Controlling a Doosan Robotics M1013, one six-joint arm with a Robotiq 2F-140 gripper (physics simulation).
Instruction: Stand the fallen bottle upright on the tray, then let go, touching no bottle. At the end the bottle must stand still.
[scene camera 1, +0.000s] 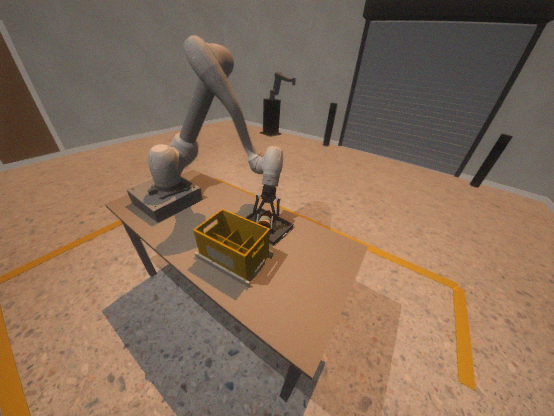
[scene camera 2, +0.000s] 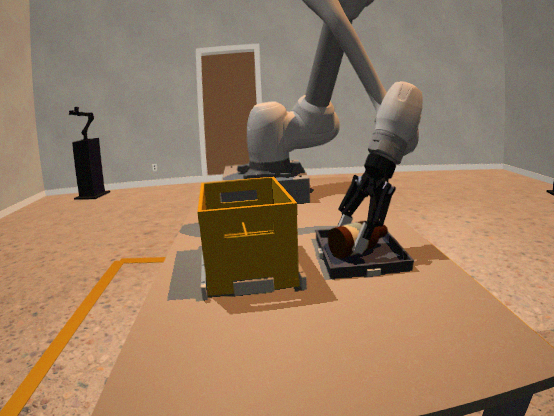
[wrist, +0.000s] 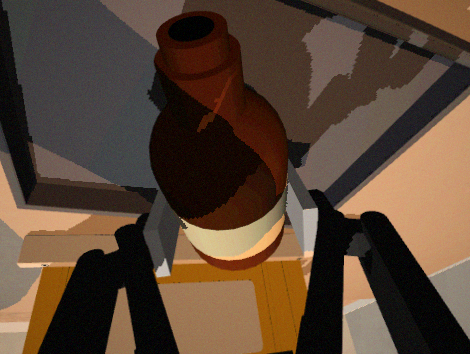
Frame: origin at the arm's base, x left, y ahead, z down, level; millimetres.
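Where they show: gripper, fingertip midpoint: (scene camera 2: 346, 247); arm's base at its link origin: (scene camera 1: 170, 188) (scene camera 2: 270, 172).
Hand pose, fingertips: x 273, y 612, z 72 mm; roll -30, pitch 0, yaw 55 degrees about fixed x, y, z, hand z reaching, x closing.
Things, the pixels of their top centre, and the offset from my fingertips. Level surfaces: height alone.
- brown bottle at its top centre: (wrist: 228, 219) (scene camera 2: 362, 221) (scene camera 1: 266, 214) dx +40, dy -29, dz -54 mm
- dark tray at its top centre: (wrist: 226, 147) (scene camera 2: 360, 243) (scene camera 1: 266, 222) dx +36, dy -22, dz +0 mm
- yellow crate at its top centre: (scene camera 2: 241, 191) (scene camera 1: 232, 229) dx -229, dy +50, dz -150 mm
- table at its surface level: dz +25 mm
A brown bottle (scene camera 1: 265, 220) (scene camera 2: 340, 242) (wrist: 220, 150) with a cream label lies on its side in the dark tray (scene camera 1: 284, 235) (scene camera 2: 370, 270) (wrist: 395, 155). In scene camera 2 its base faces the camera, toward the crate side, and its neck points away to the right. In the wrist view its open mouth is at the top. My gripper (scene camera 1: 267, 218) (scene camera 2: 353, 235) (wrist: 229, 185) is shut on the bottle, one grey pad on each side of the body near the label. In scene camera 1 the fingers and the crate partly hide the bottle.
A yellow crate (scene camera 1: 214, 245) (scene camera 2: 250, 250) (wrist: 280, 300) with inner dividers stands close beside the tray on the table (scene camera 1: 300, 300) (scene camera 2: 320, 350). Low light-coloured holders are around its foot. The tray has raised walls. The arm's base (scene camera 1: 162, 202) stands at the far table end.
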